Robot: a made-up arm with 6 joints.
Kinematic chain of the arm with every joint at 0, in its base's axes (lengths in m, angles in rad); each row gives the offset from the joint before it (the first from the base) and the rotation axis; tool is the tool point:
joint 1: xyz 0 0 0.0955 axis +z
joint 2: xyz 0 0.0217 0 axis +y
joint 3: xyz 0 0 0.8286 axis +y
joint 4: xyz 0 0 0.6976 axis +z
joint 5: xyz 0 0 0 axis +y
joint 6: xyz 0 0 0.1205 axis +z
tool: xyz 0 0 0
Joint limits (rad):
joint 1: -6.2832..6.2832
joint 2: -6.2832..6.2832
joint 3: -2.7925..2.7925
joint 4: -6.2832..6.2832
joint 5: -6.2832..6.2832
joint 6: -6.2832..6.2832
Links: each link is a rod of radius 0.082 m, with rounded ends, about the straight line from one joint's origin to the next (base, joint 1, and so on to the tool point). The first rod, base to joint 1, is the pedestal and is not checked.
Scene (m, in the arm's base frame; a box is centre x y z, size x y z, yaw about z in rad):
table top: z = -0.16
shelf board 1: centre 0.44 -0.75 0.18 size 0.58 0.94 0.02 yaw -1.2
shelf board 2: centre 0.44 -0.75 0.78 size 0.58 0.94 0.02 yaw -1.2
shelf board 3: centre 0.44 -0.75 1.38 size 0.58 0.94 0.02 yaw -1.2
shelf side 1: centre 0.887 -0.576 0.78 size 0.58 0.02 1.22 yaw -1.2
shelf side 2: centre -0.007 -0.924 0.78 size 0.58 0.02 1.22 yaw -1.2
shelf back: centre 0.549 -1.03 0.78 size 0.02 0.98 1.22 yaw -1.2
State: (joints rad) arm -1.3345 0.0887 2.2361 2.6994 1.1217 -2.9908
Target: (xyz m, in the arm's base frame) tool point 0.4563 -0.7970 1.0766
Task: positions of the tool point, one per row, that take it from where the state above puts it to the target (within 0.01 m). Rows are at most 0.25 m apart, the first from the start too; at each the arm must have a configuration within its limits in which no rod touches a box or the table.
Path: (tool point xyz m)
1: 0.1475 -0.4817 0.5039
2: 0.0943 -0.3104 0.4790
3: 0.1605 -0.3640 0.6681
4: 0.2231 -0.3516 0.8726
5: 0.2548 -0.2788 1.0766
6: 0.3308 -0.4419 1.1142
7: 0.3994 -0.6171 1.1145
8: 0.4563 -0.7970 1.0766

